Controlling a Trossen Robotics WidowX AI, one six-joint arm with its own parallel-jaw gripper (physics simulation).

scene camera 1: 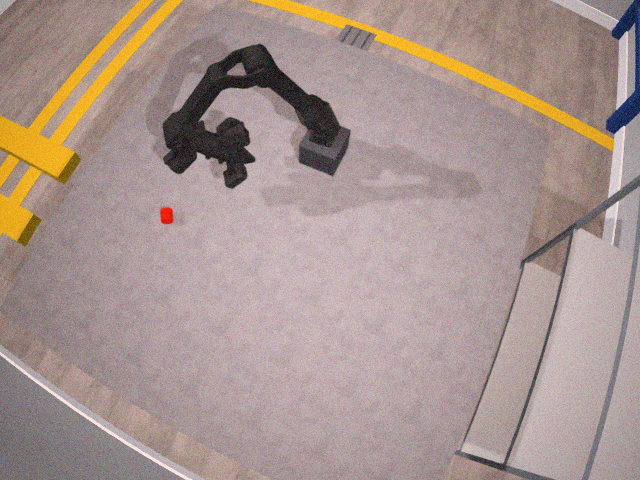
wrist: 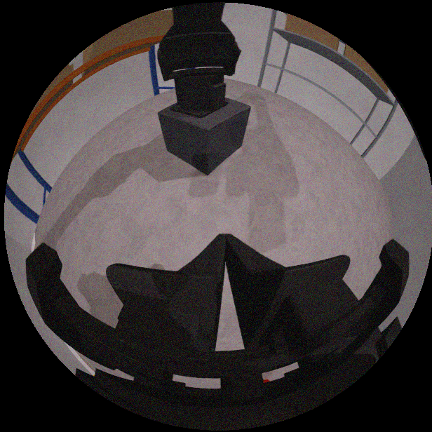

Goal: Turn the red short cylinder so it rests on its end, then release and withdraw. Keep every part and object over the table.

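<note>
The red short cylinder (scene camera 1: 166, 215) is a small block with rounded edges on the grey table top (scene camera 1: 310, 335), at the left in the scene view. It is too small there to tell for certain whether it lies on its side or rests on its end. In the wrist view a thin sliver of the red cylinder (wrist: 266, 381) shows through a gap in the gripper body; the rest is hidden. My gripper (scene camera 1: 252, 157) (wrist: 224, 239) is shut and empty, its two fingertips meeting. It is raised above the table, up and to the right of the cylinder in the scene view, and apart from it.
The robot's base block (scene camera 1: 320, 155) (wrist: 207, 135) stands to the right of the gripper in the scene view. Yellow bars (scene camera 1: 38, 149) are at the left edge. A grey-framed unit with pale panels (scene camera 1: 573, 330) is at the right. Arm shadows fall across the table.
</note>
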